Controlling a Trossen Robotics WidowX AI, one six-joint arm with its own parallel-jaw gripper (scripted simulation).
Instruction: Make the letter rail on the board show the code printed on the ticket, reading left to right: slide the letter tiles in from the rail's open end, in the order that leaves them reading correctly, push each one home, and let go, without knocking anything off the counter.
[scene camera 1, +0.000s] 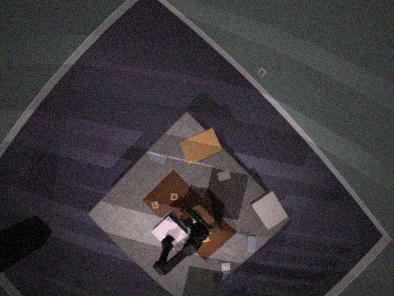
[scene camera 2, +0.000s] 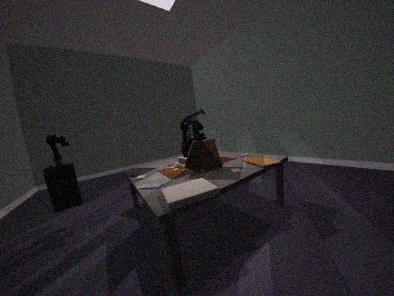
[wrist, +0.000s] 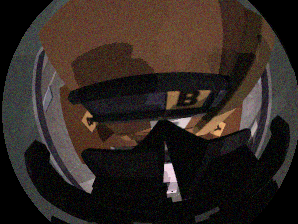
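Note:
An orange mat (scene camera 1: 205, 144) is here, and so is a brown slanted board (scene camera 2: 205, 152); the wrist view shows me the brown slanted board (wrist: 119, 67) too. The wrist view does not show the orange mat, hidden by the brown slanted board. I see a pale box (scene camera 2: 182, 194), and again the pale box (scene camera 1: 267, 207) in scene camera 1, but the wrist view does not show the pale box, hidden by the brown slanted board. There is a tan letter tile (wrist: 178, 99) as well. My gripper (wrist: 162, 124) is shut and holds nothing.

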